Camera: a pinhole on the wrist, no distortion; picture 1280 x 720 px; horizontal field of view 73.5 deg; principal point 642.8 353.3 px. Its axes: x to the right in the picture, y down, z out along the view. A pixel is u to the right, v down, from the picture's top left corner.
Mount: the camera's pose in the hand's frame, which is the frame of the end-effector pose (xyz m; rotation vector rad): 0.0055 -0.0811 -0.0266 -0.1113 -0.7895 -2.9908
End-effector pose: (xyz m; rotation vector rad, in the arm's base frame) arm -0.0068 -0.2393 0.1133 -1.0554 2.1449 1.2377
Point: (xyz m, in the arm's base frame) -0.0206 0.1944 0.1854
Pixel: 1115 231
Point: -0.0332 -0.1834 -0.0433
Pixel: 179 623
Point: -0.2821 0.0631 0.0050
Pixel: 463 141
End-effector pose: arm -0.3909 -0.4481 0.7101 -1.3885 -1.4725 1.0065
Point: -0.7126 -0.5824 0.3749
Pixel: 942 273
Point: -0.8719 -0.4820 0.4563
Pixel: 771 542
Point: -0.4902 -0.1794 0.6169
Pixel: outside the picture
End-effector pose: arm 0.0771 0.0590 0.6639 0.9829 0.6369 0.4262
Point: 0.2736 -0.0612 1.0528
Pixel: 762 158
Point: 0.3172 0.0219 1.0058
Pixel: 591 122
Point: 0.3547 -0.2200 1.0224
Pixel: 808 424
